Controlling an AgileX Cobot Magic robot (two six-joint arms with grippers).
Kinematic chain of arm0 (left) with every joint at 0, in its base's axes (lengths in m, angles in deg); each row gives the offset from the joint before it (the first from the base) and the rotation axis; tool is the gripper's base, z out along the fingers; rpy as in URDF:
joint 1: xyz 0 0 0.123 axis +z
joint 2: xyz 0 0 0 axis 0.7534 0.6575 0
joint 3: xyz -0.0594 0.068 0.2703 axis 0.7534 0.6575 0
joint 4: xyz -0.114 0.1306 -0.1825 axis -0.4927 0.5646 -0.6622
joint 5: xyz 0 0 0 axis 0.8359 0.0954 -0.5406
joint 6: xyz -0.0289 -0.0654 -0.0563 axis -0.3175 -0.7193 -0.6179
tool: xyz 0 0 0 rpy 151.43 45.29 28.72
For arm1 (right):
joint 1: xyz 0 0 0.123 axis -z
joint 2: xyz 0 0 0 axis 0.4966 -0.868 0
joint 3: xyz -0.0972 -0.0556 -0.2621 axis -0.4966 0.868 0
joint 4: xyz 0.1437 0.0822 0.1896 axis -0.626 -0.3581 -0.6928
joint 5: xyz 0 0 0 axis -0.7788 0.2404 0.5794
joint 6: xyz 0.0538 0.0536 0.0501 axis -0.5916 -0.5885 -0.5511
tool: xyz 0 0 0 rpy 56.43 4.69 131.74
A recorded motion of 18 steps. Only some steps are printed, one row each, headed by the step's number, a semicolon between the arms.
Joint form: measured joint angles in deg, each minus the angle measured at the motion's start. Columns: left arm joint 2, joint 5, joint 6, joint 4, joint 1, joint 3; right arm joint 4, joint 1, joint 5, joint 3, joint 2, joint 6.
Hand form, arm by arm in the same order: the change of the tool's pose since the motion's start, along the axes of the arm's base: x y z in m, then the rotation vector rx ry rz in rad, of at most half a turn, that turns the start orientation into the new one. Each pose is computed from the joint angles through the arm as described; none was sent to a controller.
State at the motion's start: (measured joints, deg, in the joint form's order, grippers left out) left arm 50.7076 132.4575 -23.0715 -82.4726 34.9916 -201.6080; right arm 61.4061 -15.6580 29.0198 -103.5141 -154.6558 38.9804
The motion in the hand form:
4: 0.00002 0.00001 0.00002 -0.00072 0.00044 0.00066; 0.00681 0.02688 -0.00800 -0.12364 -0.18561 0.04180
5: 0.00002 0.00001 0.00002 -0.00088 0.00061 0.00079; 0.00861 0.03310 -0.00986 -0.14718 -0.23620 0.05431
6: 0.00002 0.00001 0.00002 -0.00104 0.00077 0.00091; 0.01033 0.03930 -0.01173 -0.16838 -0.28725 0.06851
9: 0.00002 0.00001 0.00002 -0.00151 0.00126 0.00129; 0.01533 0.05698 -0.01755 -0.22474 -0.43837 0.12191
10: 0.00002 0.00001 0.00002 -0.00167 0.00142 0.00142; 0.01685 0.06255 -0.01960 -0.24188 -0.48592 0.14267
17: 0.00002 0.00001 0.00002 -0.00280 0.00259 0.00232; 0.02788 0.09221 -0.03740 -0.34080 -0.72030 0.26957
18: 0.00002 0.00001 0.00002 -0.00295 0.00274 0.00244; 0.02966 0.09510 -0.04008 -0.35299 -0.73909 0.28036
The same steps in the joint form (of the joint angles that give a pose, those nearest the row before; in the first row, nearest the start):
4: 0.00 -0.01 -0.06 0.00 0.00 0.00; 18.97 -5.82 -3.09 -1.42 -4.56 -9.55
5: 0.00 -0.01 -0.07 0.00 0.00 0.00; 23.78 -6.93 -4.04 -1.58 -5.61 -11.96
6: 0.00 -0.01 -0.09 0.00 0.00 0.00; 28.60 -7.95 -5.01 -1.69 -6.64 -14.40
9: 0.00 -0.01 -0.13 0.00 0.00 0.00; 42.99 -10.32 -7.81 -1.81 -9.65 -21.42
10: 0.00 -0.01 -0.15 0.00 0.00 0.00; 47.63 -10.92 -8.63 -1.82 -10.62 -23.60
17: 0.00 -0.01 -0.26 0.00 0.00 0.00; 72.94 -12.69 -11.88 -2.07 -16.80 -35.46
18: 0.00 -0.02 -0.27 0.00 0.00 0.00; 75.23 -12.72 -11.92 -2.22 -17.59 -36.52

